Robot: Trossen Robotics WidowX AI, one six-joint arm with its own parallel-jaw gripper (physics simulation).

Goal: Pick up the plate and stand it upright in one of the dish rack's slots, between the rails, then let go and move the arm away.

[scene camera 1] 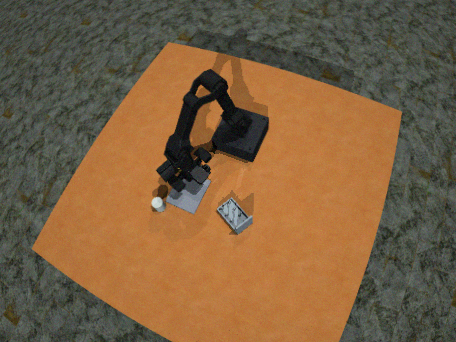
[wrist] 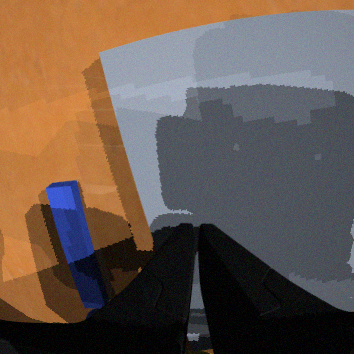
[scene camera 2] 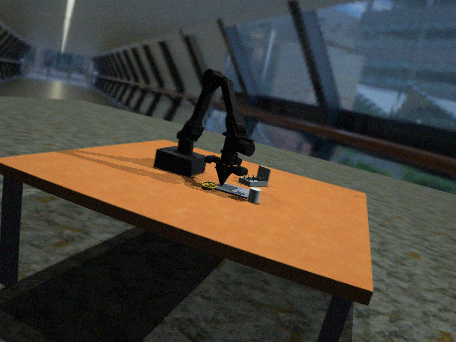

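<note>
The yellow round plate (scene camera 2: 209, 185) lies flat on the table beside the grey board; the arm mostly hides it in scene camera 1. My gripper (scene camera 2: 222, 183) (wrist: 194, 235) is shut with nothing between its fingertips. It points down, low over the near edge of the board, close beside the plate and apart from it. The grey dish rack (scene camera 1: 243, 226) (scene camera 2: 264, 176) stands on the table across the board from the white cylinder, with its rails upright and a taller panel at one end. Its slots hold no plate.
A flat grey board (scene camera 1: 192, 201) (scene camera 2: 233, 190) (wrist: 145, 60) lies below the gripper. A white cylinder (scene camera 1: 158, 204) (scene camera 2: 254, 195) stands near its corner. A blue bar (wrist: 75, 235) lies beside the board. The arm's black base (scene camera 1: 242, 135) (scene camera 2: 179, 161) stands behind.
</note>
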